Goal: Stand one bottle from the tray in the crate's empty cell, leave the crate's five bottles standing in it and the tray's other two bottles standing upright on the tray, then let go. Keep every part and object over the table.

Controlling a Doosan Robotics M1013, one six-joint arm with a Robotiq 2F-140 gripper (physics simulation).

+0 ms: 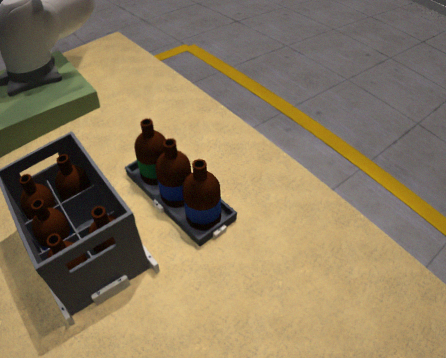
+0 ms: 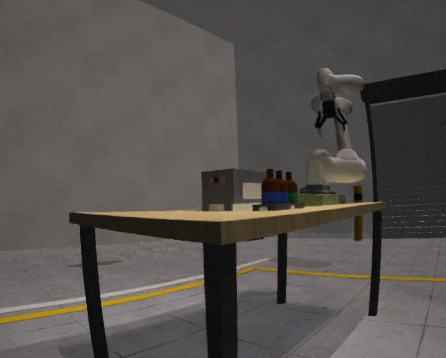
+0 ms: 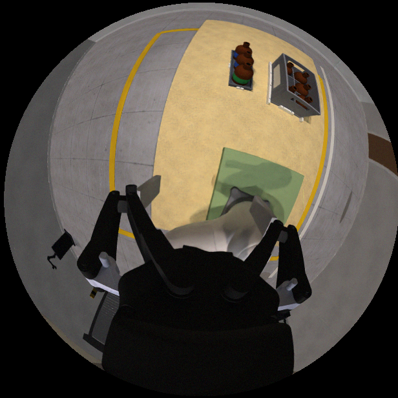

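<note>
The dark grey crate holds five brown bottles. Its empty cell is the middle one of the row facing the tray. The tray bears three upright brown bottles in line: a green-banded one at the robot's end, a blue-banded one in the middle and another blue-banded one at the far end. My gripper is open and empty, high above the base side, well away from tray and crate.
The green base block carries the arm at one end of the wooden table. Small light brackets sit around the crate's foot. The crate walls stand higher than the tray rim.
</note>
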